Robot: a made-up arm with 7 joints. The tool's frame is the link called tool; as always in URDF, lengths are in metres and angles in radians.
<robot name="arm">
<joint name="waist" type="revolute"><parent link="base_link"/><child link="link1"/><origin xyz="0.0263 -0.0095 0.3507"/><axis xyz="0 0.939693 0.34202"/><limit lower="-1.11" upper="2.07" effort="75" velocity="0.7"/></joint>
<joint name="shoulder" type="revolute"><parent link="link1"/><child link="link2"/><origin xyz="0.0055 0.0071 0.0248"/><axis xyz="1 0 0"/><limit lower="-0.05" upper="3.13" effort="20" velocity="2.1"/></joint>
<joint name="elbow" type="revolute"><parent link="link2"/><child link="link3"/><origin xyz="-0.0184 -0.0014 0.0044"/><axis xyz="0 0 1"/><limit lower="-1.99" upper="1.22" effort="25" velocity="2.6"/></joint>
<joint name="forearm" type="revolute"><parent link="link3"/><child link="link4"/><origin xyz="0.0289 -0.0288 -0.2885"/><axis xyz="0 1 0"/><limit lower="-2.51" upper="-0.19" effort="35" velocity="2.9"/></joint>
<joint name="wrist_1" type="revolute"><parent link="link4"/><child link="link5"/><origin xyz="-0.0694 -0.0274 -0.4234"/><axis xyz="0 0 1"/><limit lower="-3.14" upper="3.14" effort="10" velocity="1.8"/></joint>
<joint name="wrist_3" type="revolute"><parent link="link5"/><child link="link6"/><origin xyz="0.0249 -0.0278 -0.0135"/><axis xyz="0 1 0"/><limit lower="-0.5" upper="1.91" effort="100" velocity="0.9"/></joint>
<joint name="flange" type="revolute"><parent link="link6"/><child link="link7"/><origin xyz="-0.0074 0.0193 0.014"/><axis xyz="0 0 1"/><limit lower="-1.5" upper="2.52" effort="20" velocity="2.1"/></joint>
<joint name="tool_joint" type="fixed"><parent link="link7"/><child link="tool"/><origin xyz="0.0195 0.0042 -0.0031"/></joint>
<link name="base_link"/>
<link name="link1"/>
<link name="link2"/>
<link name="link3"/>
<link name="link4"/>
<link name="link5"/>
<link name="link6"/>
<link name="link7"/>
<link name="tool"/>
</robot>
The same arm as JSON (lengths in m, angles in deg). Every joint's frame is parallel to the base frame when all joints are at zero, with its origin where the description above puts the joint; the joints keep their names.
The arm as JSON. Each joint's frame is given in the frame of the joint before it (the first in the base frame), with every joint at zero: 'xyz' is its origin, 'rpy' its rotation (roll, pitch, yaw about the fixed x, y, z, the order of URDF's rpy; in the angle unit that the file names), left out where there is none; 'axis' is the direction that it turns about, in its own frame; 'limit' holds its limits. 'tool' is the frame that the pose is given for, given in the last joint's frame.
{"units": {"length": "m", "angle": "deg"}, "joints": [
  {"name": "waist", "type": "revolute", "origin": {"xyz": [0.0263, -0.0095, 0.3507]}, "axis": [0.0, 0.9397, 0.342], "limit": {"lower": -63.6, "upper": 118.6}},
  {"name": "shoulder", "type": "revolute", "origin": {"xyz": [0.0055, 0.0071, 0.0248]}, "axis": "+x", "limit": {"lower": -2.86, "upper": 179.34}},
  {"name": "elbow", "type": "revolute", "origin": {"xyz": [-0.0184, -0.0014, 0.0044]}, "axis": "+z", "limit": {"lower": -114.02, "upper": 69.9}},
  {"name": "forearm", "type": "revolute", "origin": {"xyz": [0.0289, -0.0288, -0.2885]}, "axis": "+y", "limit": {"lower": -143.81, "upper": -10.89}},
  {"name": "wrist_1", "type": "revolute", "origin": {"xyz": [-0.0694, -0.0274, -0.4234]}, "axis": "+z", "limit": {"lower": -179.91, "upper": 179.91}},
  {"name": "wrist_3", "type": "revolute", "origin": {"xyz": [0.0249, -0.0278, -0.0135]}, "axis": "+y", "limit": {"lower": -28.65, "upper": 109.43}},
  {"name": "flange", "type": "revolute", "origin": {"xyz": [-0.0074, 0.0193, 0.014]}, "axis": "+z", "limit": {"lower": -85.94, "upper": 144.39}}
], "tool": {"origin": {"xyz": [0.0195, 0.0042, -0.0031]}}}

